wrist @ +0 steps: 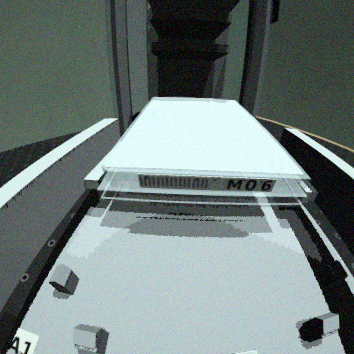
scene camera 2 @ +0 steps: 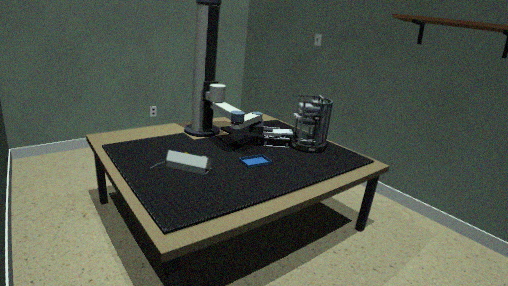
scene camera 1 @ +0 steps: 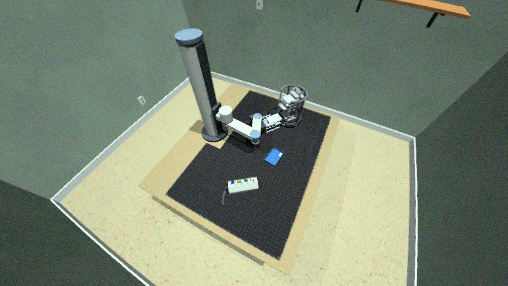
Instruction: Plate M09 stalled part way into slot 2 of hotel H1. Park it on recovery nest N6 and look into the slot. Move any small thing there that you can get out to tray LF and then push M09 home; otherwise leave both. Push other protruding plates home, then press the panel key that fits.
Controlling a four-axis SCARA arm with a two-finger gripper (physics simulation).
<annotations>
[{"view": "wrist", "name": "my gripper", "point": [200,135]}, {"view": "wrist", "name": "round plate rack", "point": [210,56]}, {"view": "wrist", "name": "grey nest surface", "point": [146,271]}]
</annotations>
